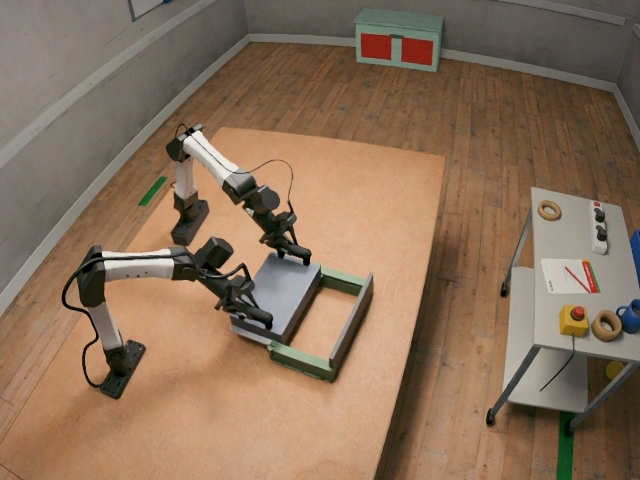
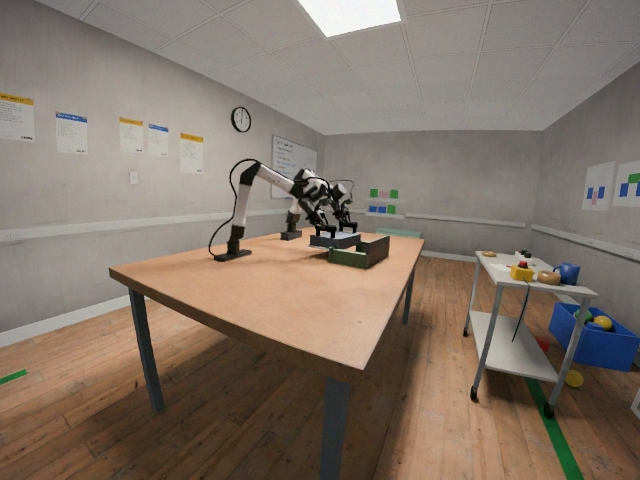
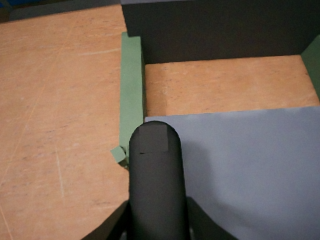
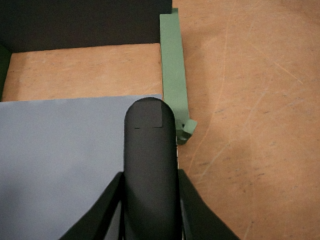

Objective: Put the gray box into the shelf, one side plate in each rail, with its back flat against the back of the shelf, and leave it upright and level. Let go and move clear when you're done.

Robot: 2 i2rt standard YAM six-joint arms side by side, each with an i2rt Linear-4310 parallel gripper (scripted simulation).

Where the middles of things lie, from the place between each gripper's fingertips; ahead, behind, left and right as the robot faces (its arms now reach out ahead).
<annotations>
Now: the gray box [image 1: 284,284] 30 mm behind my left hand [image 1: 294,251], 120 mm to the right of it and 50 mm below it.
Right now the gray box is 30 mm ahead of my right hand, 120 mm to the left of it and 50 mm below it.
</annotations>
